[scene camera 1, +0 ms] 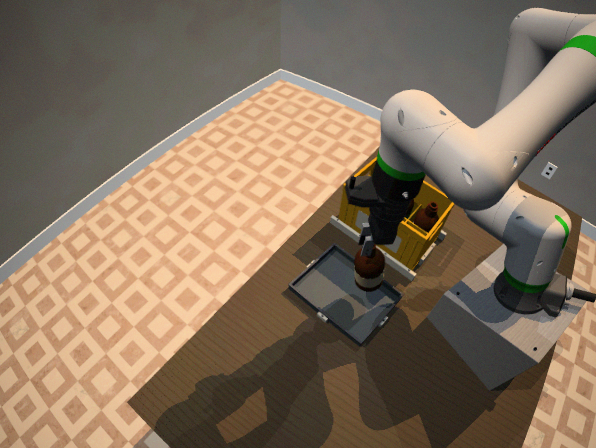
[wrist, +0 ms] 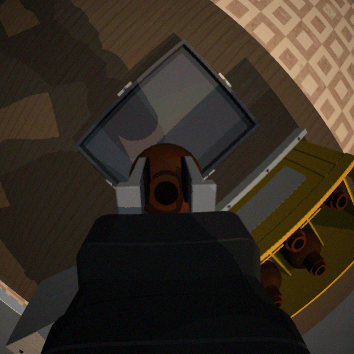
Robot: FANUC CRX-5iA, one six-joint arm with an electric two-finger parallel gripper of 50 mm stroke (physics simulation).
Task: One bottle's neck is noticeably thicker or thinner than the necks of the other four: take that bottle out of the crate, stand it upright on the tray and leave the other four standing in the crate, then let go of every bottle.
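Places are measured from the arm's base along level axes (x ahead, y left, z up), in millimetres.
Where they show: gripper, fingertip midpoint: (scene camera 1: 364,249) (wrist: 165,170); arm's base at its link origin: (scene camera 1: 521,291).
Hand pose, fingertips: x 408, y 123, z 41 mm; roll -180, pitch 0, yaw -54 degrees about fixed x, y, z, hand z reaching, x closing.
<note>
Each offset is from my fingertips to the top centre of the thing. "pt": to the spot under its first point. Level surfaces: height alone.
My gripper (scene camera 1: 367,244) (wrist: 165,170) is shut on the neck of a brown bottle @(dx -20, dy -15, dz +16 mm) (scene camera 1: 369,270) (wrist: 165,154) with a pale label. The bottle hangs upright over the part of the grey tray @(pt dx +82, dy +19, dz -218 mm) (scene camera 1: 320,286) (wrist: 185,90) nearest the crate; whether its base touches the tray I cannot tell. The yellow crate @(dx -7, dy -265, dz -48 mm) (scene camera 1: 414,250) (wrist: 316,189) stands beside the tray. Several brown bottles stand in it: one bottle @(dx -103, dy -288, dz -60 mm) (scene camera 1: 426,218) shows in its right part in the scene view, and others @(dx +89, dy -240, dz -60 mm) (wrist: 338,200) @(dx -12, dy -312, dz -60 mm) (wrist: 302,250) (wrist: 270,278) show in the wrist view. The arm hides part of the crate.
A light rail (scene camera 1: 400,268) (wrist: 270,169) runs along the crate's tray side. Small light brackets (scene camera 1: 322,316) (wrist: 224,79) sit at the tray's edges. The robot's grey pedestal (scene camera 1: 462,332) stands on the wooden table @(dz -223 mm) (scene camera 1: 280,370) to the right of the tray in the scene view.
</note>
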